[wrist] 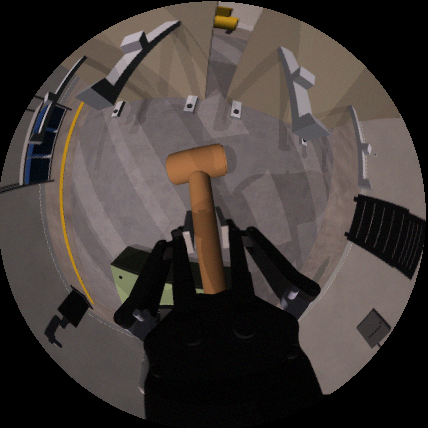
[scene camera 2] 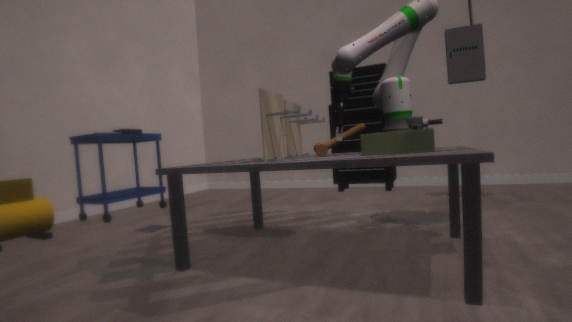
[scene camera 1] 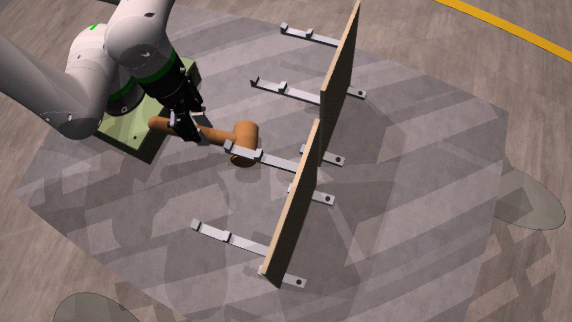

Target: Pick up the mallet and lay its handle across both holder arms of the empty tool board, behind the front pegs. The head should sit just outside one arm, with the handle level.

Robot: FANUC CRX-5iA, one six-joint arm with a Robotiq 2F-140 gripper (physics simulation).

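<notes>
The orange-brown mallet is tilted, its head low and its handle end raised. Whether the head touches the table is unclear. My gripper is shut on the handle, near its middle. Two upright wooden boards, one farther and one nearer in scene camera 1, each bear two bare grey arms with pegs. The nearer board's inner arm partly hides the head in scene camera 1. The farther board's inner arm shows left in the wrist view.
The green base block stands under the robot, close to the handle end. The arms project from the boards toward the robot, above the grey table. A blue cart and a black cabinet stand beyond the table.
</notes>
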